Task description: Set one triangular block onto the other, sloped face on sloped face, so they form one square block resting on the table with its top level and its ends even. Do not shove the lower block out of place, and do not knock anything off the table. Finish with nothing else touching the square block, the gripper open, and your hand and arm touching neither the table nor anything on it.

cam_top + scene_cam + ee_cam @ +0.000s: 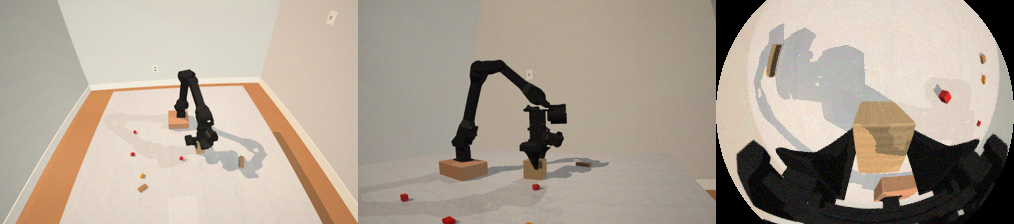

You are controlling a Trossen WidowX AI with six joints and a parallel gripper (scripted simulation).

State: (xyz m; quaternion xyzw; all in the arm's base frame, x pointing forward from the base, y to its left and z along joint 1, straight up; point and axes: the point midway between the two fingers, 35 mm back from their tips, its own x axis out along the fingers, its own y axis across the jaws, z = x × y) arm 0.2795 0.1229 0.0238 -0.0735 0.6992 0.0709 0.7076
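The tan triangular block is 1 cm above my gripper tip. The rest, counted from my gripper tip: small tan block: 25 cm to the left, 9 cm ahead, 3 cm below.
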